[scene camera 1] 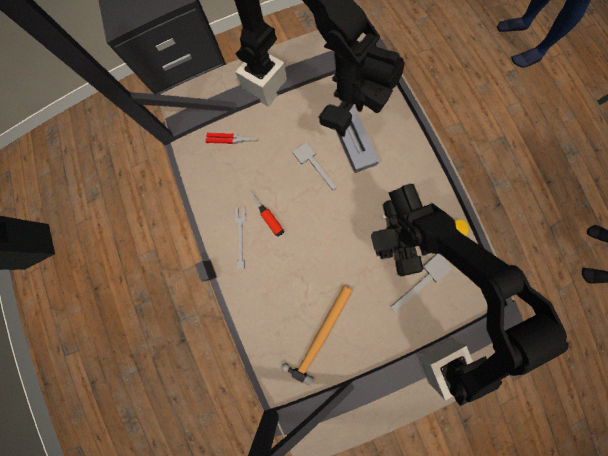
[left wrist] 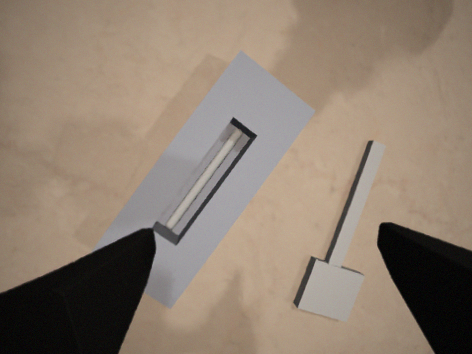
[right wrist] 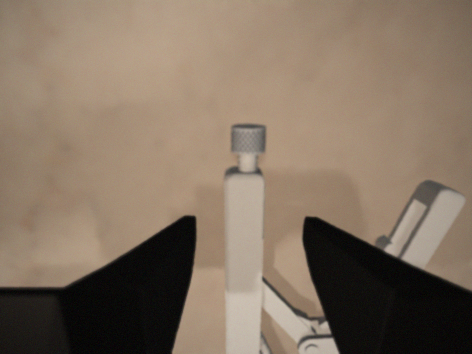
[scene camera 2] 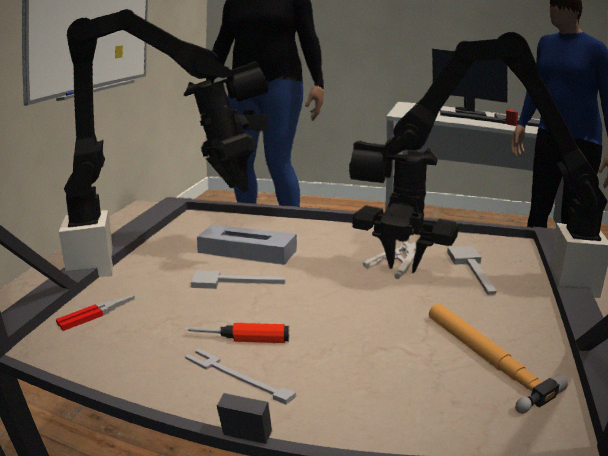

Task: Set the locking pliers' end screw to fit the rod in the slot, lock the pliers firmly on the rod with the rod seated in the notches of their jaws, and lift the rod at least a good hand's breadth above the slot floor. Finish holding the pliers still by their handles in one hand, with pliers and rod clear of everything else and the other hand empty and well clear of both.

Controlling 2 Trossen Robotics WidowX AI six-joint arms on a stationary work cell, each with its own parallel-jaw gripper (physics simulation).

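Where they show: left gripper, fingertip midpoint: [scene camera 1: 351, 123] [left wrist: 265, 236] [scene camera 2: 239, 189]; right gripper, fingertip midpoint: [right wrist: 249, 227] [scene camera 2: 402, 270]; left arm's base at its link origin: [scene camera 1: 259, 66] [scene camera 2: 84, 220]; right arm's base at its link origin: [scene camera 1: 456, 373] [scene camera 2: 583, 233].
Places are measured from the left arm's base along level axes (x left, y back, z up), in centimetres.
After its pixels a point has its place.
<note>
The light-grey locking pliers [scene camera 2: 405, 265] {x -17.8, y -57.6, z -8.7 cm} [right wrist: 244, 225] {x -17.7, y -57.2, z -8.9 cm} lie on the table with handles spread. The knurled end screw [right wrist: 248, 139] {x -19.8, y -55.2, z -8.9 cm} sticks out of the straight handle. My right gripper [scene camera 2: 403, 270] {x -17.0, y -57.5, z -10.0 cm} [right wrist: 249, 227] {x -17.0, y -57.5, z -10.0 cm} points down over the pliers, partly open and empty; in the right wrist view the straight handle shows between its fingertips, untouched on both sides. The pale rod [left wrist: 205, 177] {x -0.1, y -32.8, z -8.6 cm} lies in the slot of the grey block [scene camera 1: 367, 161] {x -4.2, y -39.5, z -6.6 cm} [scene camera 2: 242, 250] {x -3.3, y -31.4, z -8.2 cm} [left wrist: 265, 100] {x -4.1, y -38.6, z -6.6 cm}. My left gripper [scene camera 2: 243, 188] {x -2.2, y -31.4, z 3.1 cm} [left wrist: 265, 236] {x -2.2, y -31.4, z 3.1 cm} is wide open and empty, above the block. The pliers' jaws are hidden in the right wrist view.
A grey spatula-like tool [scene camera 1: 322, 172] {x -13.2, y -30.9, z -9.1 cm} [scene camera 2: 252, 280] {x -14.0, y -31.0, z -9.4 cm} [left wrist: 332, 290] {x -11.5, y -23.3, z -8.9 cm} lies beside the block; a similar one [scene camera 1: 438, 268] {x -16.6, y -72.2, z -8.7 cm} [scene camera 2: 464, 254] {x -17.5, y -71.3, z -8.7 cm} lies near the pliers. A yellow object [scene camera 1: 461, 227] {x -3.4, y -71.5, z -8.1 cm} is by the table edge. A hammer [scene camera 1: 325, 330] {x -47.5, y -56.2, z -7.6 cm} [scene camera 2: 480, 345] {x -48.2, y -55.2, z -8.0 cm}, screwdriver [scene camera 1: 271, 221] {x -32.7, y -28.0, z -7.3 cm} [scene camera 2: 260, 332] {x -33.9, y -27.9, z -7.9 cm} and red-handled pliers [scene camera 1: 220, 138] {x -21.9, y -0.2, z -9.0 cm} lie farther off.
</note>
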